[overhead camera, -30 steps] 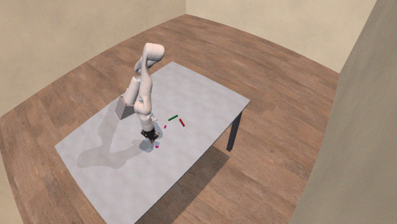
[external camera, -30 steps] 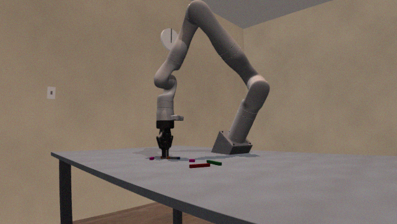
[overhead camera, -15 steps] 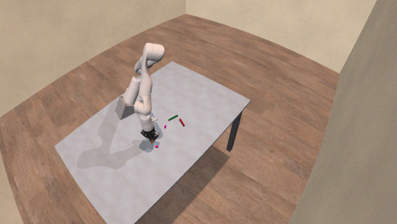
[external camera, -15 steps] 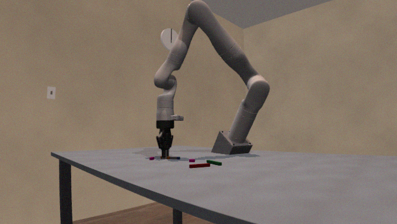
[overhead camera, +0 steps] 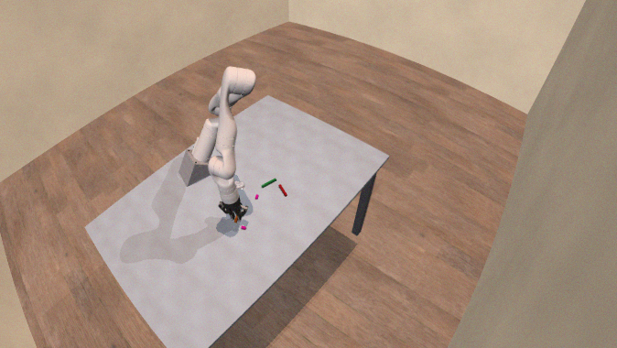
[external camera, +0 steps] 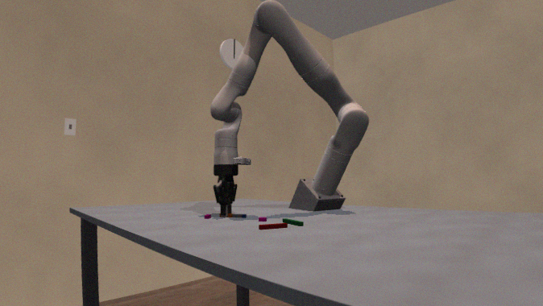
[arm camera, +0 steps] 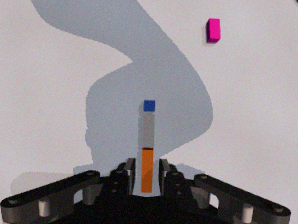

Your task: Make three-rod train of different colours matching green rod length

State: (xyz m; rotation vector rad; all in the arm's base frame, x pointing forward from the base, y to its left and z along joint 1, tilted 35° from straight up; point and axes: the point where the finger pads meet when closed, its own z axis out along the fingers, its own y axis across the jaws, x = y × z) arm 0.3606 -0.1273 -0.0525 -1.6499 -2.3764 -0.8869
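The orange rod lies 1 cm below my hand. The rest, counted from my hand: grey rod 3 cm to the left, 2 cm behind, 1 cm below; green rod 24 cm to the left, 1 cm below, 1 cm behind; blue rod 5 cm to the left, 2 cm behind, 1 cm below.
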